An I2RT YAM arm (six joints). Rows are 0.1 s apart.
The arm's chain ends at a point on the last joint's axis. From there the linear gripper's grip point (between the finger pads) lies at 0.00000 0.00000 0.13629 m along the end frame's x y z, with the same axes.
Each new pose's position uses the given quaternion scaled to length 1; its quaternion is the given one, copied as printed.
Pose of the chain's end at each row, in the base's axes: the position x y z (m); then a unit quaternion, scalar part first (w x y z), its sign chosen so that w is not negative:
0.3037, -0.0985, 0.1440, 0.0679, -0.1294, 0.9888, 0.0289
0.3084, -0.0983, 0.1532, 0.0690, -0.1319, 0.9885, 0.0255
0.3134, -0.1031, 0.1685, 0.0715, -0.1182, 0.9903, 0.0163
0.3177, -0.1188, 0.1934, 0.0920, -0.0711, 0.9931, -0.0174
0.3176, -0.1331, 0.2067, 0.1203, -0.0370, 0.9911, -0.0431
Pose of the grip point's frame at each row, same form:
0.3210, -0.0883, 0.0092, 0.0679, -0.1294, 0.9888, 0.0289
0.3261, -0.0889, 0.0184, 0.0690, -0.1319, 0.9885, 0.0255
0.3322, -0.0964, 0.0337, 0.0715, -0.1182, 0.9903, 0.0163
0.3429, -0.1217, 0.0595, 0.0920, -0.0711, 0.9931, -0.0174
0.3505, -0.1435, 0.0749, 0.1203, -0.0370, 0.9911, -0.0431

